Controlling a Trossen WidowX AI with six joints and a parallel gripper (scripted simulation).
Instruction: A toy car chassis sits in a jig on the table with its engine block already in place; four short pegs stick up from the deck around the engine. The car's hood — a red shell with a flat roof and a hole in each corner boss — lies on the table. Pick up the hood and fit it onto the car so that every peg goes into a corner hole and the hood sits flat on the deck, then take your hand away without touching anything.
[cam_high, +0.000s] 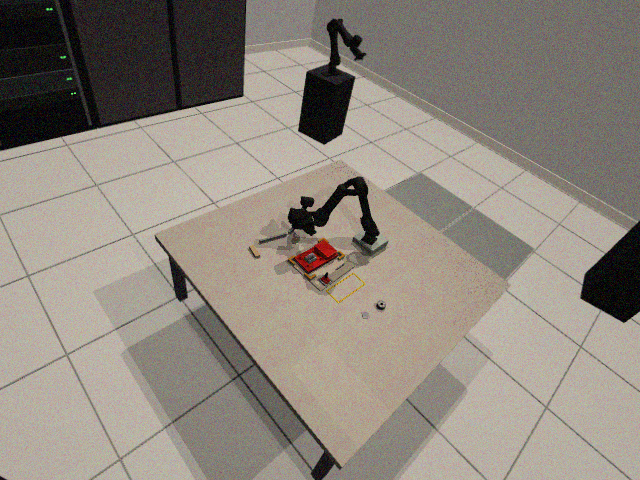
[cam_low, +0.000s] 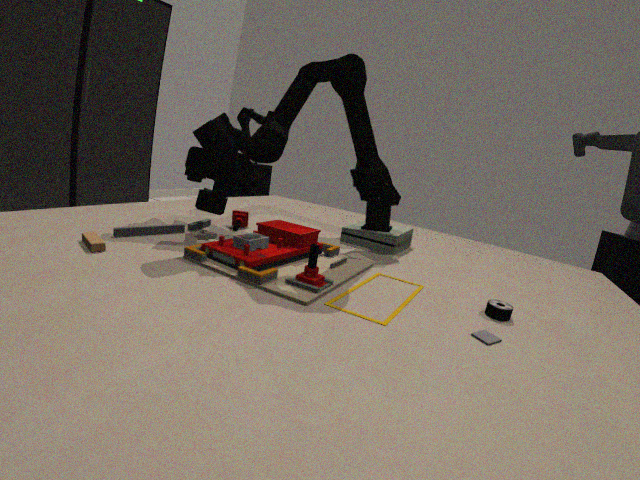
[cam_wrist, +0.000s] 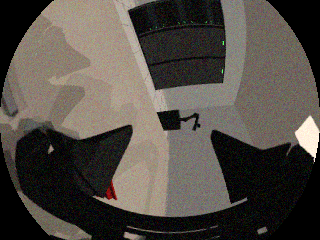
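The red hood is 250 mm to the left of my gripper tip, 90 mm ahead of it and 80 mm below it. Round my gripper tip: grey bar 190 mm ahead, 120 mm below; wooden block 320 mm ahead, 120 mm below; grey engine block 240 mm to the left, 190 mm ahead, 100 mm below.
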